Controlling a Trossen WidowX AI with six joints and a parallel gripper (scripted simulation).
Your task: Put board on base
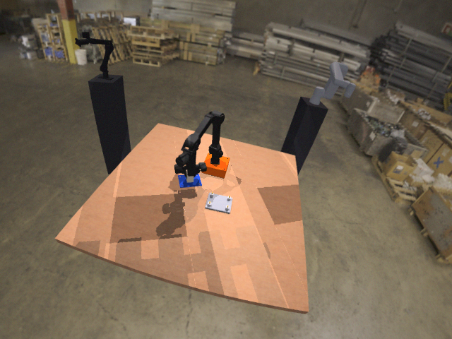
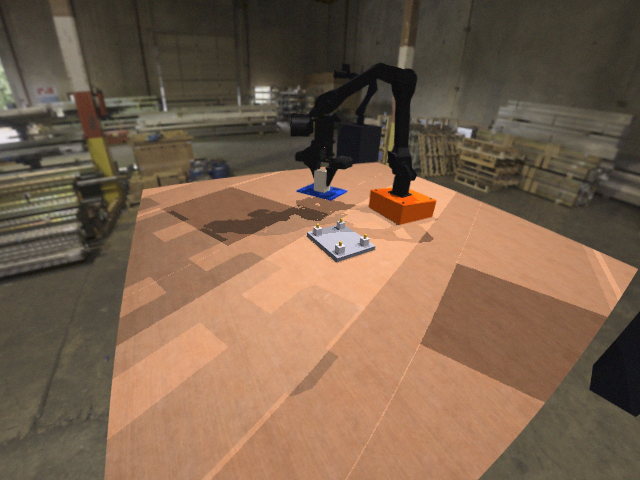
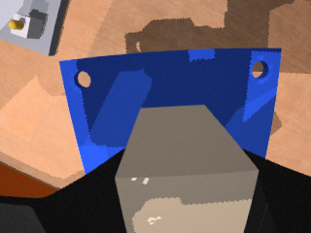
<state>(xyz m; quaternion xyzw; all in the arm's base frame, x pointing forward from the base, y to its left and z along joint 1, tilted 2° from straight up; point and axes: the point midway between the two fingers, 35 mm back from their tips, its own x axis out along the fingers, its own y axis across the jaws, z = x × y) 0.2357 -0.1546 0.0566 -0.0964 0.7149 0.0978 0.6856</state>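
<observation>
Now: the grey base 10 cm ahead of my gripper tip, 19 cm to the left of it and 9 cm below it. Round my gripper tip: blue board (right at my gripper tip).
</observation>
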